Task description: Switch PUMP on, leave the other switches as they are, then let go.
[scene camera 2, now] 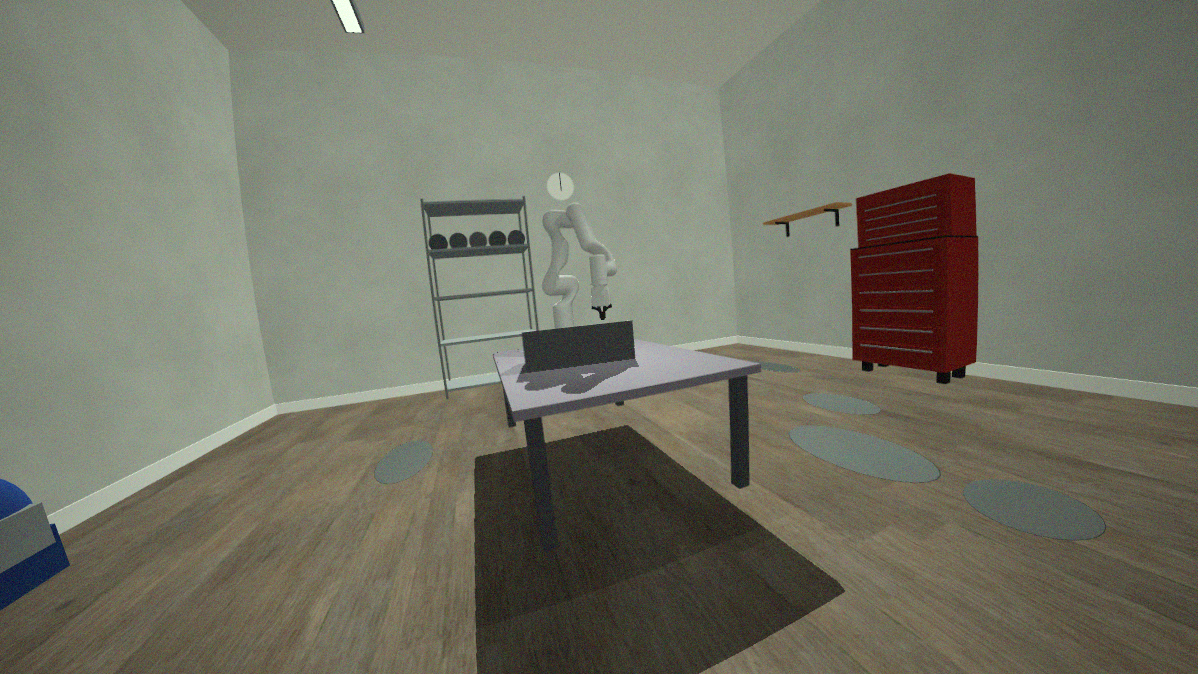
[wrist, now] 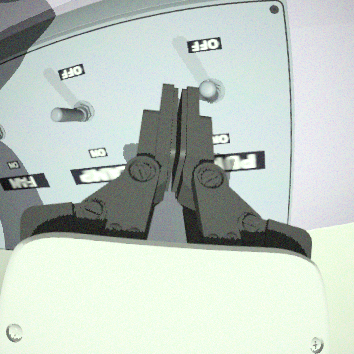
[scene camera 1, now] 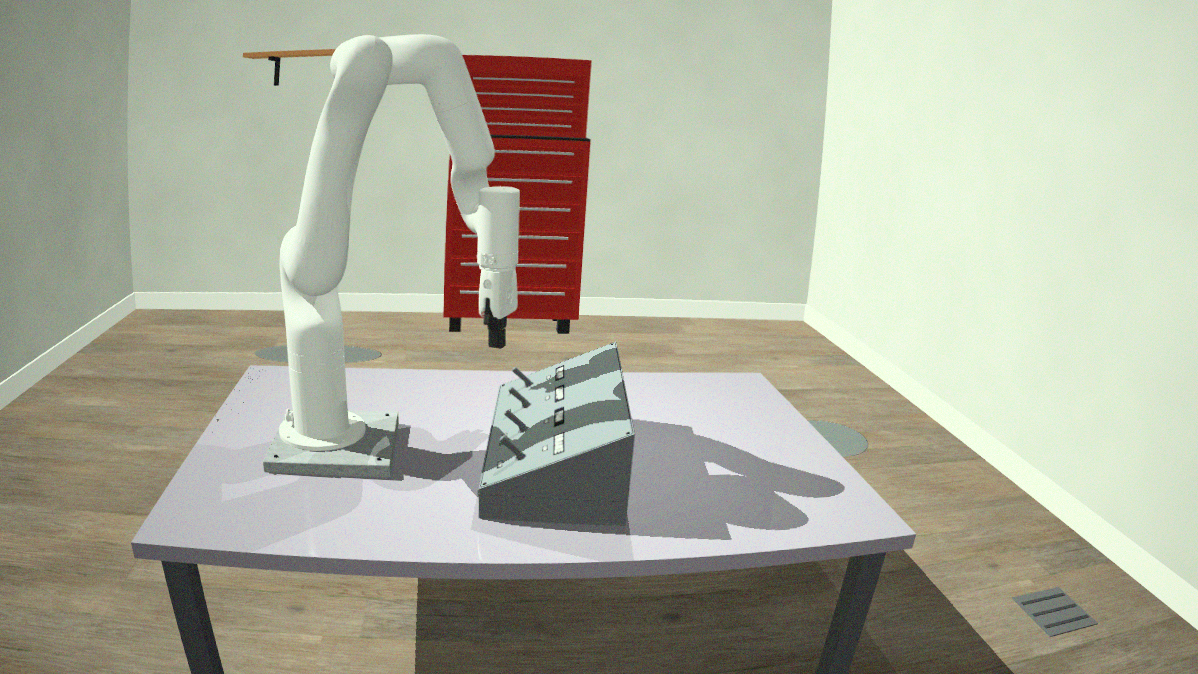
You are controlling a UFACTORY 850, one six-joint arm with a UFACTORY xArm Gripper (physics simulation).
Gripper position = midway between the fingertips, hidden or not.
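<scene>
Grey sloped switch panel [scene camera 1: 577,441], visible also in the wrist view, the panel [wrist: 111,67]. My gripper [scene camera 1: 497,346] likewise visible in both views, the gripper [wrist: 176,106].
</scene>
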